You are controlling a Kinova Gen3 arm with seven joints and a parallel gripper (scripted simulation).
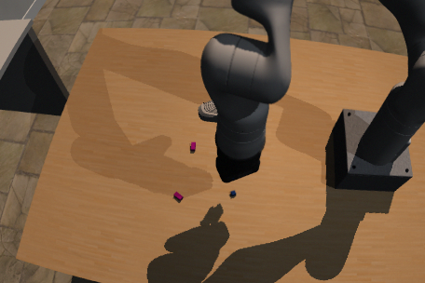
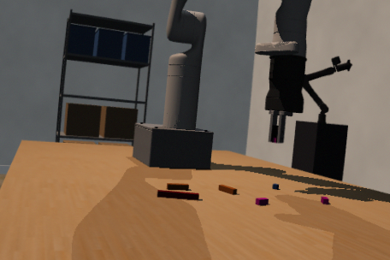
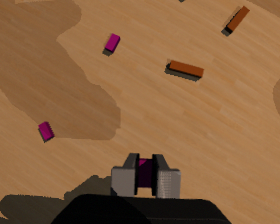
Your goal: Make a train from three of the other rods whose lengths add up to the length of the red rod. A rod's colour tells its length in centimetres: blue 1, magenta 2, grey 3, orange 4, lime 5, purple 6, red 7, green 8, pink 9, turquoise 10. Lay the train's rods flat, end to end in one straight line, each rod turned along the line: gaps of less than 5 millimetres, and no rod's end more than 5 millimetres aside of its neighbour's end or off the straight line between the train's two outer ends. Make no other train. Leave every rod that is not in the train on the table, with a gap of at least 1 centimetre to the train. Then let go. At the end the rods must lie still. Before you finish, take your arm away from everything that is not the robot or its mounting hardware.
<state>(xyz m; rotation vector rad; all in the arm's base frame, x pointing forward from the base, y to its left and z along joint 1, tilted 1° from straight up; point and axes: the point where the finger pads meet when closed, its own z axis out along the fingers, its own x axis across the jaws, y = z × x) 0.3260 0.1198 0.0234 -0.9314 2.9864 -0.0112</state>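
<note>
Right now my hand is 10 mm past the blue rod, 20 mm to the right of it and 110 mm above it. Round my hand: red rod 70 mm ahead, 220 mm to the right, 110 mm below.
</note>
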